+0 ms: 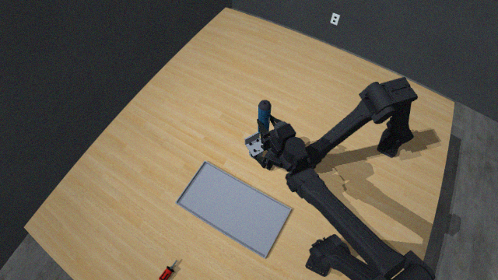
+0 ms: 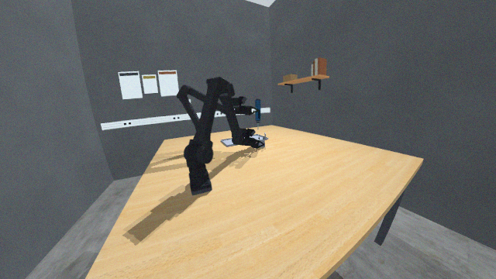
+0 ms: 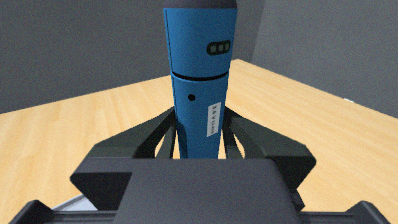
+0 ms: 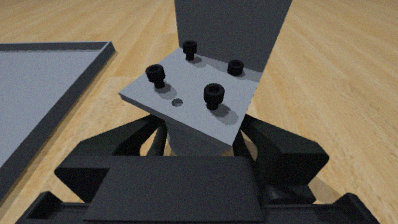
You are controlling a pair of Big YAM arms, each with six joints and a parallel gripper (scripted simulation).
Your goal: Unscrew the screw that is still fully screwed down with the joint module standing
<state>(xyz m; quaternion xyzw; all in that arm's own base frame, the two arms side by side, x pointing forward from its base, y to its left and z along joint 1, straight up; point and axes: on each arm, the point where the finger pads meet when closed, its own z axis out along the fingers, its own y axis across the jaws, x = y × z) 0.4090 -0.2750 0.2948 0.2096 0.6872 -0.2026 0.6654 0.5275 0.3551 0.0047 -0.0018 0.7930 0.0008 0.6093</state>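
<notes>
Right now my right hand is 1 cm below the joint module. The rest, counted from my right hand: grey bracket: 5 cm above; grey tray: 8 cm behind, 25 cm to the left, 2 cm below.
</notes>
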